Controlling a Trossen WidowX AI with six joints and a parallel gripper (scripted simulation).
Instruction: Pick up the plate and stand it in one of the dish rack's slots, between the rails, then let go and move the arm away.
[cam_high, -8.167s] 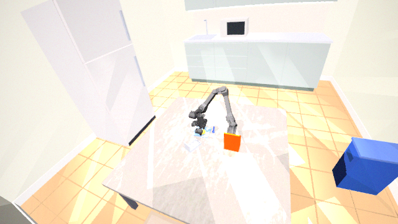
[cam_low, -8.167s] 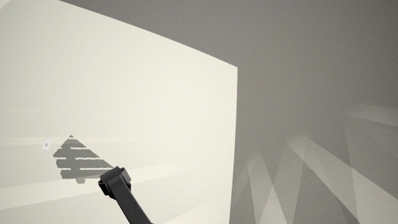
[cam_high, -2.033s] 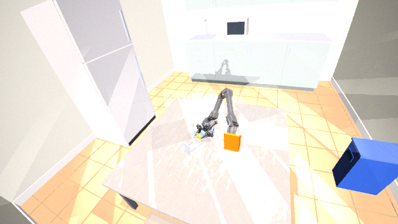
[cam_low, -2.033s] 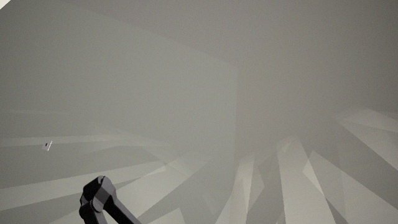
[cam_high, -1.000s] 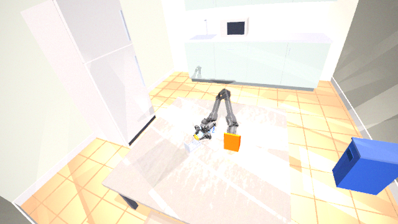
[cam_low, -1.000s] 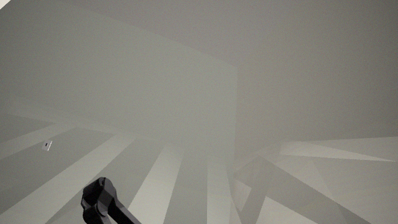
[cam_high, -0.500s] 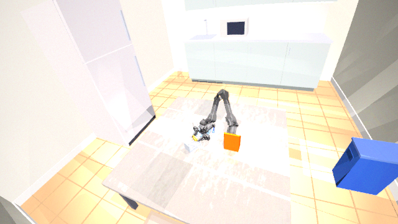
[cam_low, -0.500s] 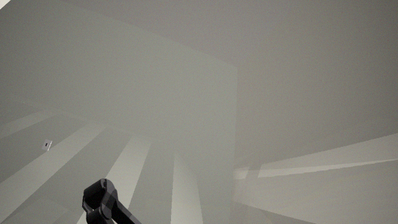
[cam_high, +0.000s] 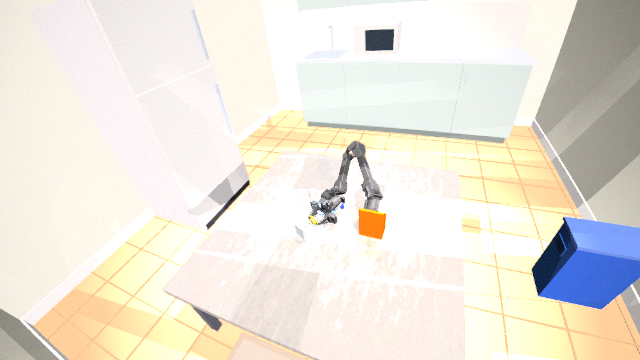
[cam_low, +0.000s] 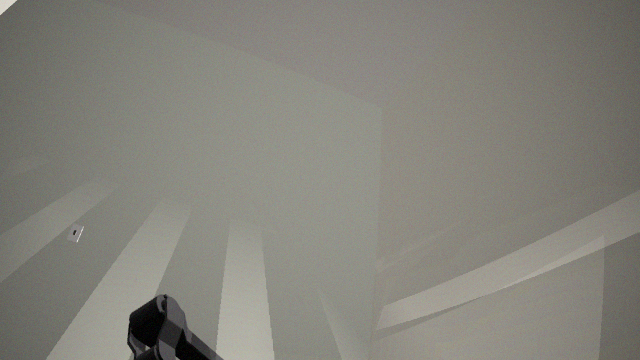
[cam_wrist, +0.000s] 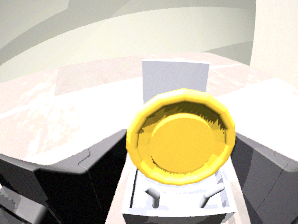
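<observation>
Now: gripper tip 1 cm to the left of the plate. From my gripper tip the other things lie so: dish rack 1 cm ahead, 2 cm to the left, 3 cm below.
</observation>
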